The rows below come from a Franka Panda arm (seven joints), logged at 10 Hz.
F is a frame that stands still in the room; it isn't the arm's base.
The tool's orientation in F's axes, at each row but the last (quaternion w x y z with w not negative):
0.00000 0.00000 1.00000 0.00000
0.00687 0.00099 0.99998 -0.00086
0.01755 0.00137 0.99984 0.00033
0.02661 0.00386 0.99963 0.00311
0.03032 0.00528 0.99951 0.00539
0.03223 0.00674 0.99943 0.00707
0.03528 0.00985 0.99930 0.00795
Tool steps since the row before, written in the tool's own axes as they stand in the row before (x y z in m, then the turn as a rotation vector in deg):
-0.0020 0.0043 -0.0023 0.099 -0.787 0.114
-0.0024 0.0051 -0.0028 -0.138 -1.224 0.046
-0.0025 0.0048 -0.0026 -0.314 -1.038 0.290
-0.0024 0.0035 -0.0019 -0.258 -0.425 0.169
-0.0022 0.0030 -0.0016 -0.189 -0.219 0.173
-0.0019 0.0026 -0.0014 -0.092 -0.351 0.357
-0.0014 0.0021 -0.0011 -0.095 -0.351 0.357
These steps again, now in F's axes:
0.0020 0.0043 0.0023 -0.099 -0.787 -0.114
0.0024 0.0051 0.0028 0.136 -1.224 -0.042
0.0024 0.0048 0.0027 0.321 -1.039 -0.280
0.0023 0.0035 0.0020 0.263 -0.426 -0.158
0.0021 0.0030 0.0018 0.197 -0.219 -0.164
0.0018 0.0026 0.0016 0.110 -0.347 -0.355
0.0014 0.0021 0.0012 0.113 -0.347 -0.355

